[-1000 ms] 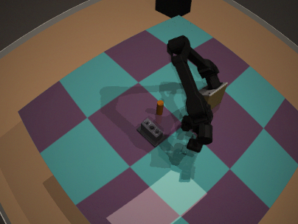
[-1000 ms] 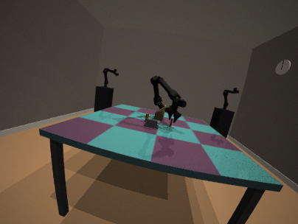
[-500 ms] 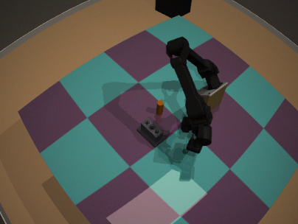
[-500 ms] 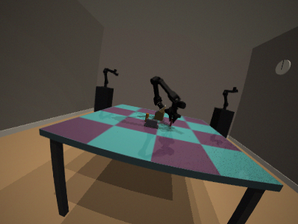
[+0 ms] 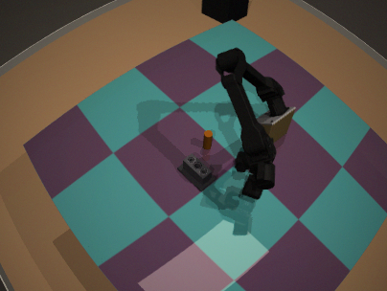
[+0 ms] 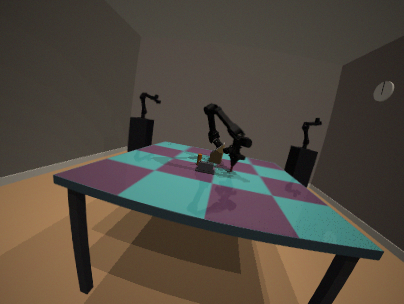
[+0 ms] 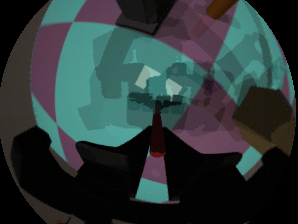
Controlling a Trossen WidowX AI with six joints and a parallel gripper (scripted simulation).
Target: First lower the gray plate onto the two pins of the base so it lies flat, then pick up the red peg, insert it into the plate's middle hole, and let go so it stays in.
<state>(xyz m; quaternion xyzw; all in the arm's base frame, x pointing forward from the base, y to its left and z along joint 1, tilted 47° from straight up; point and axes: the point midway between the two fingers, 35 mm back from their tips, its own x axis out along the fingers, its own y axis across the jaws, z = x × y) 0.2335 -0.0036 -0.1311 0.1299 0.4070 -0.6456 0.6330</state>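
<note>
The gray plate lies 180 mm to the right of my gripper tip and 90 mm ahead of it. From my gripper tip the other things lie so: red peg right at my gripper tip; then orange peg-like object 230 mm to the right, 10 mm behind; then base 180 mm to the right, 90 mm ahead, 30 mm below.
</note>
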